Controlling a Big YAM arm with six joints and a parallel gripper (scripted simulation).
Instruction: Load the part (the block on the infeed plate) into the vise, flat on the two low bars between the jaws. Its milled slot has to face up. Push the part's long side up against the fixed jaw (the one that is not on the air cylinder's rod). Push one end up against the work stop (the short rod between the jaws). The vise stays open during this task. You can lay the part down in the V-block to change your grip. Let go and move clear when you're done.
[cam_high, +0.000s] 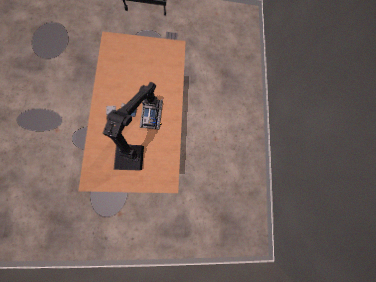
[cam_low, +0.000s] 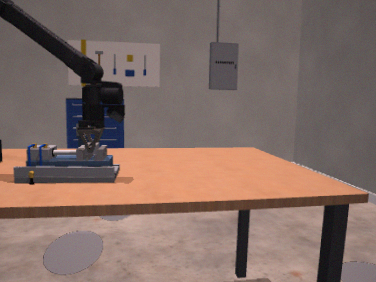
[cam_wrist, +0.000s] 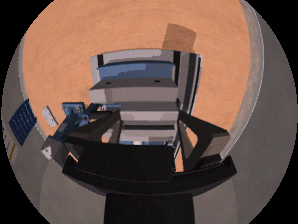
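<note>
Right now the grey part is right at my hand. From my hand the other things lie so: vise 7 cm behind, 6 cm below, 1 cm to the left.
</note>
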